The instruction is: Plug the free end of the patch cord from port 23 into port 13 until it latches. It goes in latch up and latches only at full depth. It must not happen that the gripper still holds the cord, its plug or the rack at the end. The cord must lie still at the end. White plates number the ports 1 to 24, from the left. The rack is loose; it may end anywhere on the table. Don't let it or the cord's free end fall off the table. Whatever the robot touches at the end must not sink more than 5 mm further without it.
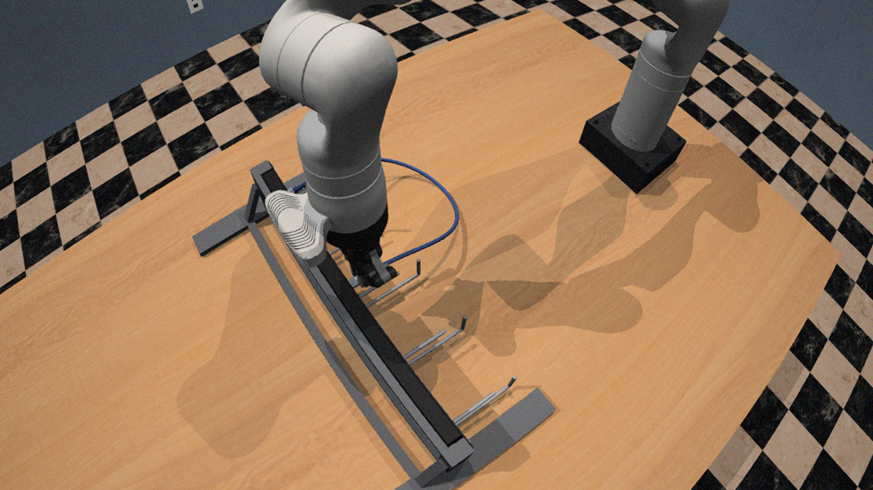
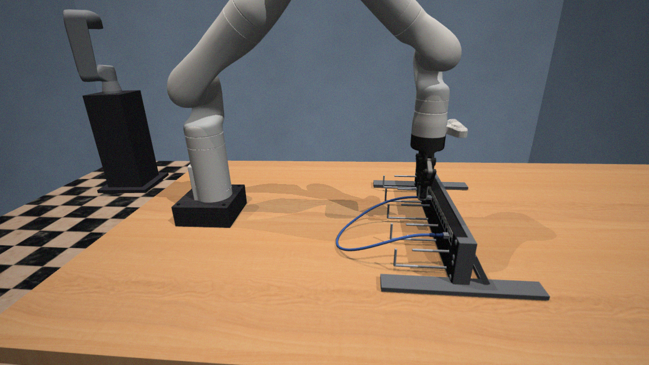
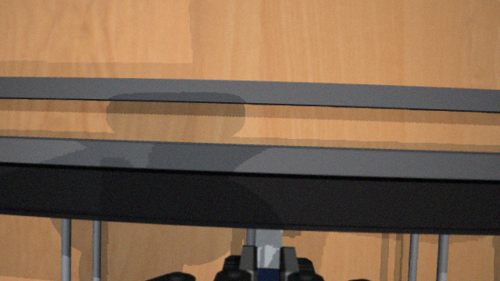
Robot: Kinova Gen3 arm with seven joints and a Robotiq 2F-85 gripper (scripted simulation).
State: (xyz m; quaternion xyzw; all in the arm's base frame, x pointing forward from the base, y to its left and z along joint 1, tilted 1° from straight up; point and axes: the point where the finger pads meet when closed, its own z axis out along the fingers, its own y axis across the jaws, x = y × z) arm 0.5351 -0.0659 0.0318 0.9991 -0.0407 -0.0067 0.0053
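The plug is 10 mm ahead of my hand and 10 mm below it.
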